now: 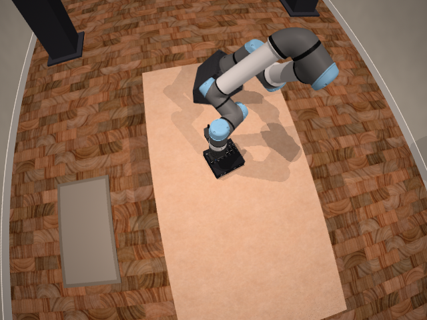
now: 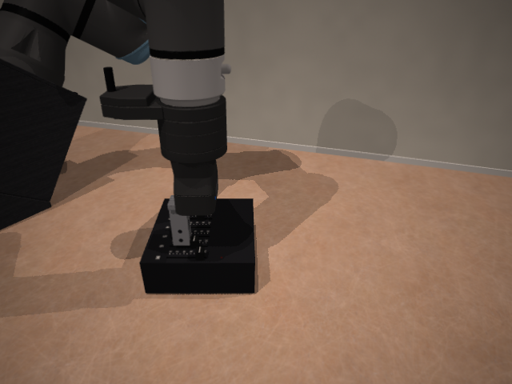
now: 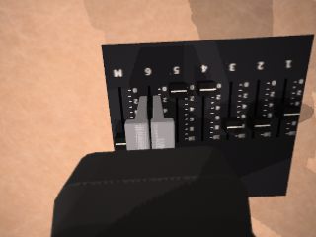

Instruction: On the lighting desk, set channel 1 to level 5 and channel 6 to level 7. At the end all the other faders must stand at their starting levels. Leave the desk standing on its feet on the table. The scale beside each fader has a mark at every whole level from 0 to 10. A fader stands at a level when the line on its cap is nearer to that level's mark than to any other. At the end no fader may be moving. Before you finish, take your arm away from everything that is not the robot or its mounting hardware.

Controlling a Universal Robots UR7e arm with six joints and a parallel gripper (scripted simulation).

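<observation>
Now: the channel 6 cap 20 mm ahead of my hand and 10 mm below it. The rest, counted from my hand: channel 5 fader cap 20 mm to the left, 20 mm behind, 10 mm below; then channel 4 fader cap 40 mm to the left, 30 mm behind, 10 mm below; then channel 3 fader cap 70 mm to the left, 10 mm below.
</observation>
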